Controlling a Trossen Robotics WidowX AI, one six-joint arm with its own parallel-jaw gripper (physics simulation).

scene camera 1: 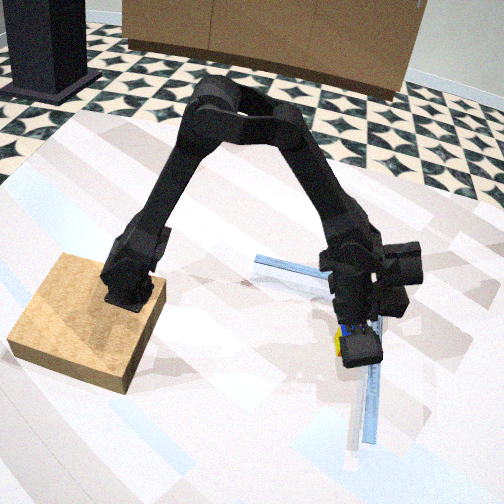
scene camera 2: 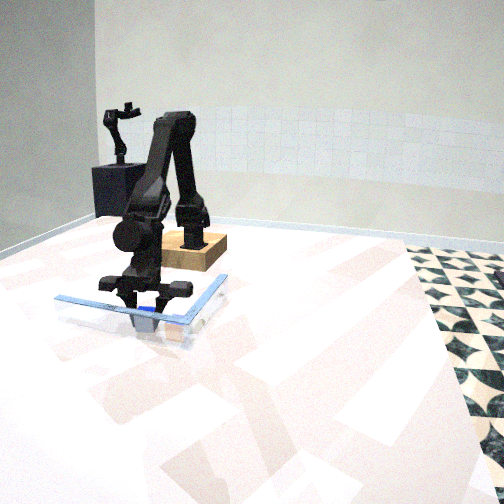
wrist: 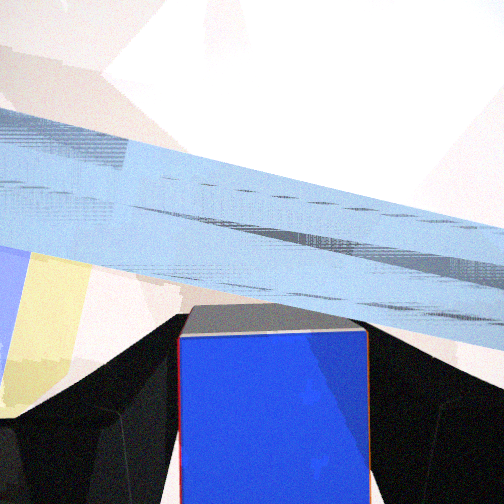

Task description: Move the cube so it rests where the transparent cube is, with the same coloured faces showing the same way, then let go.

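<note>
My gripper (scene camera 1: 358,345) is shut on the cube (wrist: 272,415), held low over the white table. In the wrist view the cube shows a blue face toward the camera and a grey top edge between the dark fingers. In scene camera 1 only yellow and blue bits of the cube (scene camera 1: 346,337) show under the fingers. In scene camera 2 the gripper (scene camera 2: 146,303) sits inside the light blue L-shaped rail (scene camera 2: 190,308), with a pale blue cube shape (scene camera 2: 147,320) just below it. The transparent cube (wrist: 30,325) shows faintly at the wrist view's left, pale blue and yellow.
A light blue rail (wrist: 260,235) crosses the wrist view just beyond the cube. The arm's wooden base block (scene camera 1: 88,320) sits at the left. A dark pedestal (scene camera 1: 50,45) and a wooden cabinet (scene camera 1: 270,35) stand beyond the table.
</note>
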